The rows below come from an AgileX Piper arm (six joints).
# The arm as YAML. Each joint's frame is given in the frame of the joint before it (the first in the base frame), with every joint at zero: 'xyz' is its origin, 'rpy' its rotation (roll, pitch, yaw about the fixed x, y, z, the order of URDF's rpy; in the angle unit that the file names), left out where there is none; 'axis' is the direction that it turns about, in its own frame. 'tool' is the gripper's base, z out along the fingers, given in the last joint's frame.
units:
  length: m
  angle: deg
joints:
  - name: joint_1
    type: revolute
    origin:
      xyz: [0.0, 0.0, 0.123]
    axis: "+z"
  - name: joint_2
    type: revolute
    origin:
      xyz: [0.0, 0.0, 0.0]
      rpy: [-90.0, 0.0, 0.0]
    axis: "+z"
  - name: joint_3
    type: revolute
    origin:
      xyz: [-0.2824, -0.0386, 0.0]
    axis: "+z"
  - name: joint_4
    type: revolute
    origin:
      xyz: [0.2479, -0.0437, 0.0]
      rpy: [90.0, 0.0, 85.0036]
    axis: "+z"
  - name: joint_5
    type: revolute
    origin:
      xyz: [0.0, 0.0, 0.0]
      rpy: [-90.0, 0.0, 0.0]
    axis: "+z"
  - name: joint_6
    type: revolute
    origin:
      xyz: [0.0, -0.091, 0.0]
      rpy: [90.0, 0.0, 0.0]
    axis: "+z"
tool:
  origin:
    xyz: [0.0, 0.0, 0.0]
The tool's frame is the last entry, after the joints.
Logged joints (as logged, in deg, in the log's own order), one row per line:
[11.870 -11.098 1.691 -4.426 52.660 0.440]
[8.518 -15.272 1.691 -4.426 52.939 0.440]
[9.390 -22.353 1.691 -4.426 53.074 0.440]
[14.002 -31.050 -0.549 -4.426 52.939 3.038]
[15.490 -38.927 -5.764 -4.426 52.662 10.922]
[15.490 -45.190 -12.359 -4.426 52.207 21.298]
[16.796 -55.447 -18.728 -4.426 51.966 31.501]
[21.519 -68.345 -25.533 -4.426 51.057 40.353]
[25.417 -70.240 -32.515 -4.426 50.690 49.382]
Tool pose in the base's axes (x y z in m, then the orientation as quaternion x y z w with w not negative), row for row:
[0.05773 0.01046 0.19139 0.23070 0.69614 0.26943 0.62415]
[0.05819 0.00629 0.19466 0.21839 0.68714 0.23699 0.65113]
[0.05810 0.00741 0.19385 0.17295 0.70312 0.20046 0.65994]
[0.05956 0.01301 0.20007 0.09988 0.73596 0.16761 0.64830]
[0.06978 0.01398 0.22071 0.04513 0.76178 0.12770 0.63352]
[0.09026 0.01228 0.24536 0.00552 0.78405 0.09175 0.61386]
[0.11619 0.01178 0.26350 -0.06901 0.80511 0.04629 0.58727]
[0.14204 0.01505 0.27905 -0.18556 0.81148 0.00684 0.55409]
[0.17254 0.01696 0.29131 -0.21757 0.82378 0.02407 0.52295]
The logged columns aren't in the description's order. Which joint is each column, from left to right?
Columns, left to right: joint_5, joint_6, joint_3, joint_1, joint_4, joint_2.
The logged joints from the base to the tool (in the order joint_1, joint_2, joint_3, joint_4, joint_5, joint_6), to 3 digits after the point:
[-4.426 0.440 1.691 52.660 11.870 -11.098]
[-4.426 0.440 1.691 52.939 8.518 -15.272]
[-4.426 0.440 1.691 53.074 9.390 -22.353]
[-4.426 3.038 -0.549 52.939 14.002 -31.050]
[-4.426 10.922 -5.764 52.662 15.490 -38.927]
[-4.426 21.298 -12.359 52.207 15.490 -45.190]
[-4.426 31.501 -18.728 51.966 16.796 -55.447]
[-4.426 40.353 -25.533 51.057 21.519 -68.345]
[-4.426 49.382 -32.515 50.690 25.417 -70.240]

